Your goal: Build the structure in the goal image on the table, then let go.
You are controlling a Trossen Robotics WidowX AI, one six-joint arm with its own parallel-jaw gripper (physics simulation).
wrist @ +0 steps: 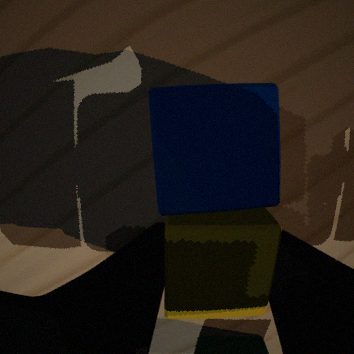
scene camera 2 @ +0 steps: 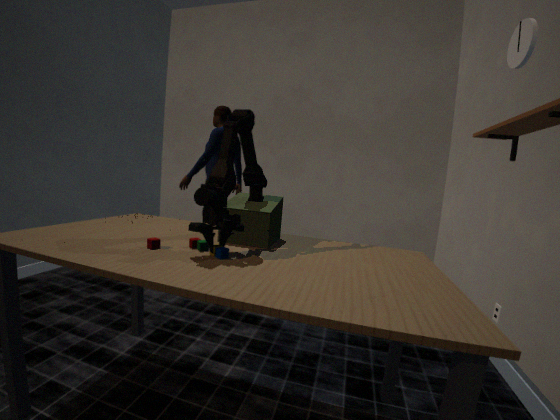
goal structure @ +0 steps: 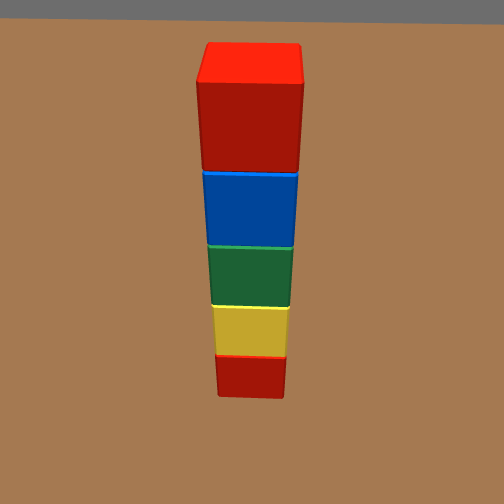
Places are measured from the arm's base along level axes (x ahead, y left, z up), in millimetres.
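Pixels of known places: gripper, fingertip midpoint: (wrist: 214,234) (scene camera 2: 216,252); arm's base at its link origin: (scene camera 2: 256,198).
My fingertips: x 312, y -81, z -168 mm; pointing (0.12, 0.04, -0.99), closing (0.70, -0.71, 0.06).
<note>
For each thing: its middle in the pictures, then the offset to it from my fingertips. Level surfaces: height alone.
- yellow cube at the middle of its body: (wrist: 214,251) (scene camera 2: 216,250) 3 mm back, 2 mm right, 6 mm up
- blue cube at the middle of its body: (wrist: 210,142) (scene camera 2: 222,252) 21 mm ahead, 26 mm left, 6 mm up
- table at its surface level: 11 mm down
- green cube at the middle of its body: (scene camera 2: 202,245) 45 mm back, 63 mm right, 6 mm up
My gripper (scene camera 2: 215,247) (wrist: 214,234) points down and is shut on the yellow cube (scene camera 2: 213,251) (wrist: 215,270), with one finger against each side. In the scene view the fingers hide most of that cube. The blue cube (scene camera 2: 222,253) (wrist: 217,150) is right beside the yellow cube, on the table (scene camera 2: 325,285), outside the fingers. The green cube (scene camera 2: 202,245) (wrist: 231,345) stands a little apart, at the bottom edge of the wrist view. One red cube (scene camera 2: 194,243) is close to the green cube. Another red cube (scene camera 2: 153,243) stands farther left.
A large green box (scene camera 2: 252,227) stands behind and right of the gripper, with the arm's base on it. Small dark specks (scene camera 2: 135,217) lie at the table's far left edge. A person (scene camera 2: 212,150) in blue stands behind the arm. A wall shelf (scene camera 2: 525,122) is at the right.
</note>
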